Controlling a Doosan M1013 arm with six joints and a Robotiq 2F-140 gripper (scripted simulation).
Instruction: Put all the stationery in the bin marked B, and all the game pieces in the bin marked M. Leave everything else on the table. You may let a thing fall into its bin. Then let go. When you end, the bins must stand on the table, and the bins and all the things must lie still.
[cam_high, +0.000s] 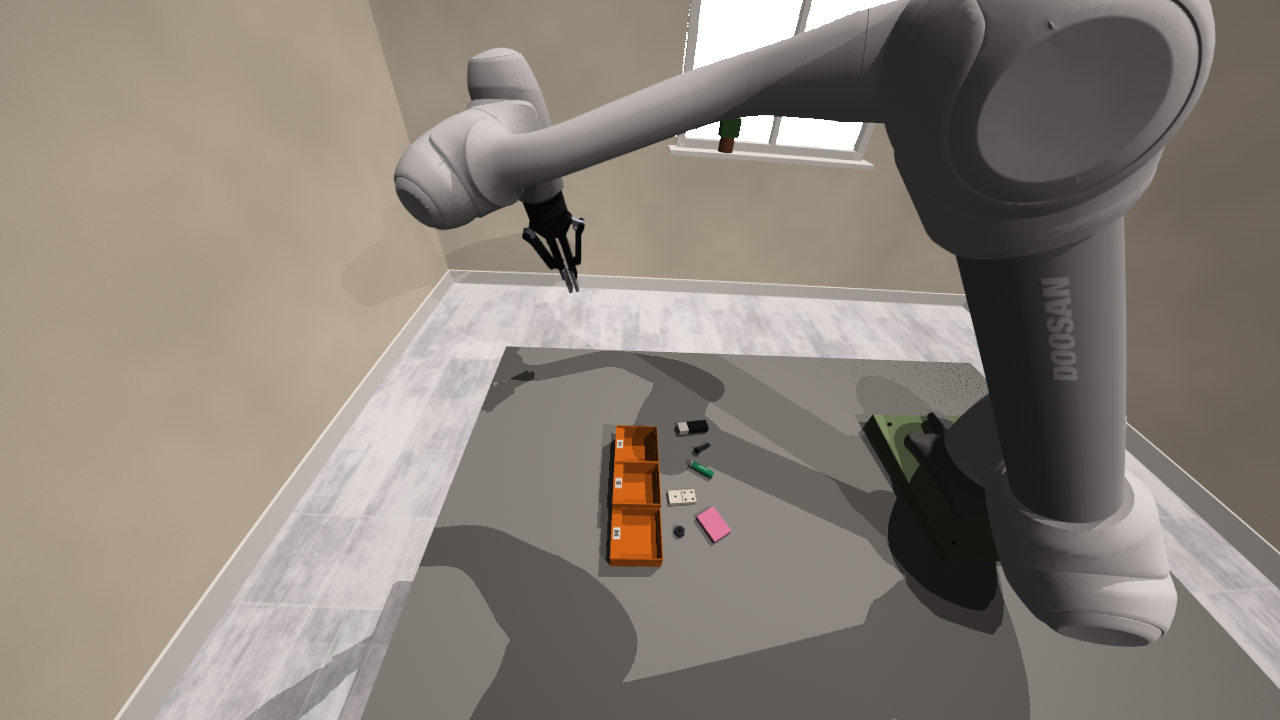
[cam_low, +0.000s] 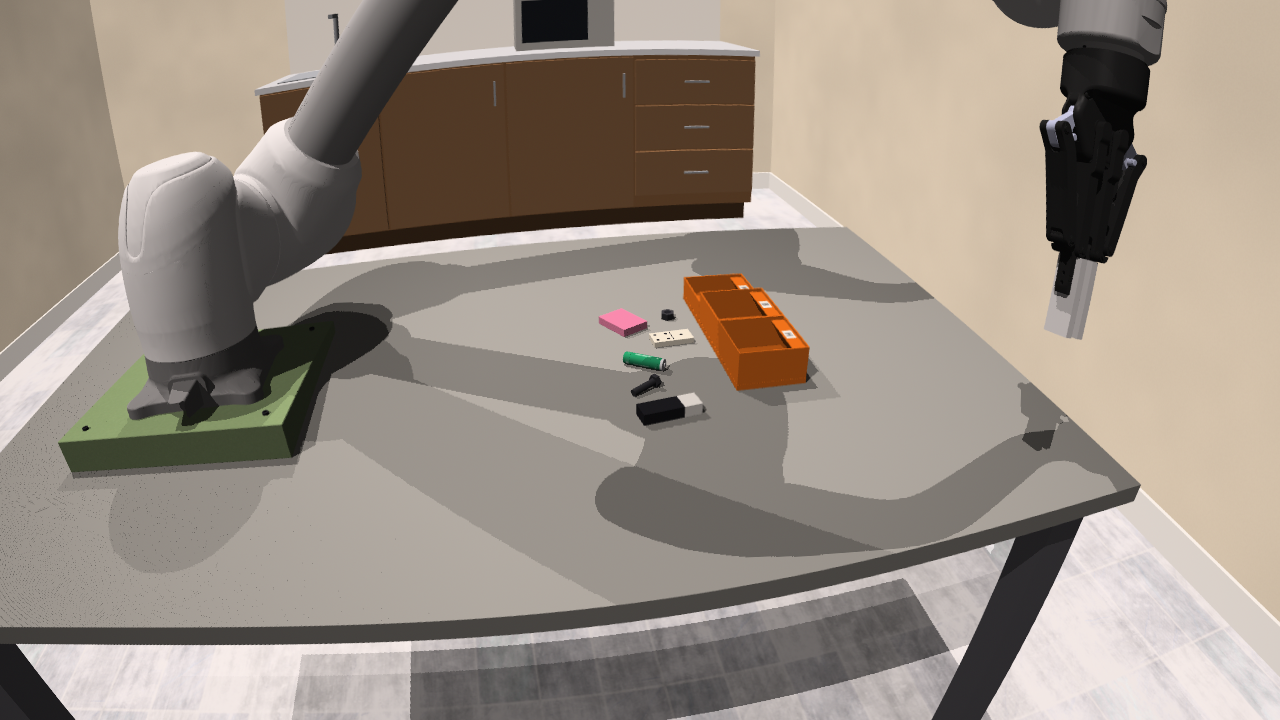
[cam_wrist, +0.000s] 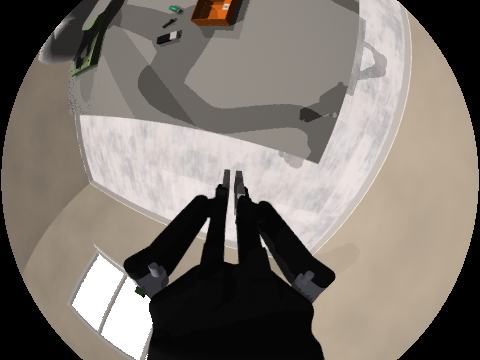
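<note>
Right now my hand is 12 cm past the orange three-compartment bin, 41 cm to the right of it and 20 cm above it. Round my hand: green battery 26 cm behind, 37 cm to the left, 22 cm below; black-and-white eraser 25 cm behind, 27 cm to the left, 22 cm below; black bolt 27 cm behind, 32 cm to the left, 22 cm below.
</note>
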